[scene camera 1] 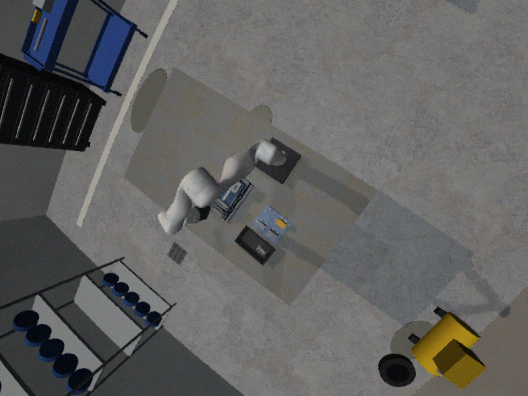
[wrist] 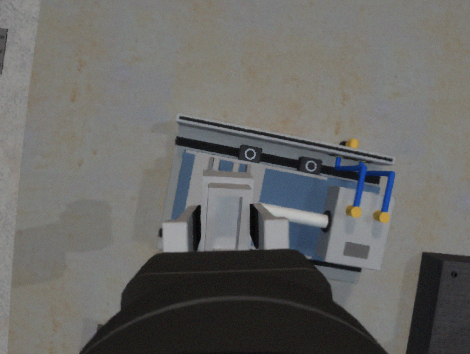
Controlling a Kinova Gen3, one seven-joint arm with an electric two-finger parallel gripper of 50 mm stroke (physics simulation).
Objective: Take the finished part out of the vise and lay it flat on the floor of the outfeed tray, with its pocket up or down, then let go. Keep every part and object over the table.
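Places are measured from the arm's base along level axes (x right, y ahead, z up), in metres.
Pixels of known places: gripper, fingertip midpoint: point(scene camera 1: 207, 208) point(wrist: 225, 220).
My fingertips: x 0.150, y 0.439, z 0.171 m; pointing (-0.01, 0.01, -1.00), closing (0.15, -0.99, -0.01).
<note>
Behind a point stands the place of what it marks.
My gripper point(wrist: 225, 220) @(x 0.150, y 0.439, z 0.171 m) is shut on the finished part point(wrist: 224, 212) @(x 0.156, y 0.440, z 0.176 m), a light grey block with a long rectangular pocket facing the wrist camera. The part is above the vise point(scene camera 1: 239, 193) @(x 0.083, y 0.308, z 0.012 m) point(wrist: 295, 190) @(x 0.170, y 0.352, z 0.015 m), whose blue bed and pale jaws show behind it in the wrist view. The part's near end is hidden by the gripper body. In the scene view the fingers and the part are too small and shaded to tell. A black tray point(scene camera 1: 248, 240) @(x -0.119, y 0.540, z -0.033 m), apparently the outfeed tray, lies beyond the vise with a small grey object point(scene camera 1: 261, 250) @(x -0.224, y 0.532, z -0.012 m) at one end.
A light blue plate point(scene camera 1: 270, 217) @(x -0.152, y 0.331, z -0.037 m) with a yellow block point(scene camera 1: 281, 223) @(x -0.230, y 0.311, z -0.001 m) lies between vise and tray. The dark base plate point(scene camera 1: 289, 167) @(x -0.085, y 0.011, z 0.000 m) point(wrist: 452, 310) @(x 0.026, y 0.093, z 0.001 m) is at the arm's foot. Blue bent handles point(wrist: 360, 185) @(x 0.187, y 0.293, z 0.065 m) with yellow ends stand at the vise's right end. The table point(scene camera 1: 165, 120) @(x 0.833, y 0.208, z -0.045 m) ends near the arm's elbow.
</note>
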